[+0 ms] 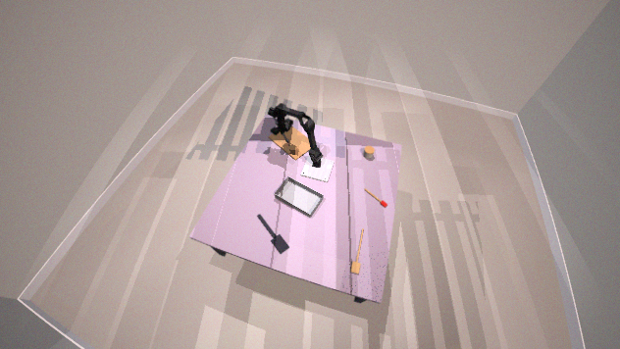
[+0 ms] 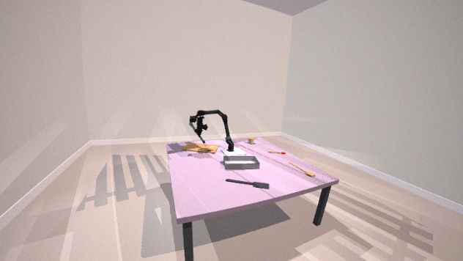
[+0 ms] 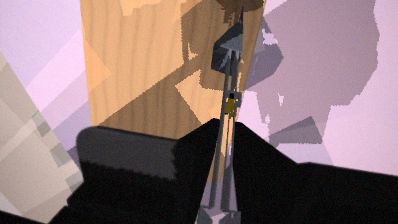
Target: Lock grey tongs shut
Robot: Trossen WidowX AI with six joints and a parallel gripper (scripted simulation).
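Right now my gripper tip is 8 cm past the wooden board, 5 cm to the right of it and 15 cm above it. Also, from my gripper tip: grey roasting tin 47 cm ahead, 22 cm to the left, 13 cm below; round pot 3 cm behind, 71 cm to the left, 12 cm below; black spatula 77 cm ahead, 10 cm to the left, 15 cm below.
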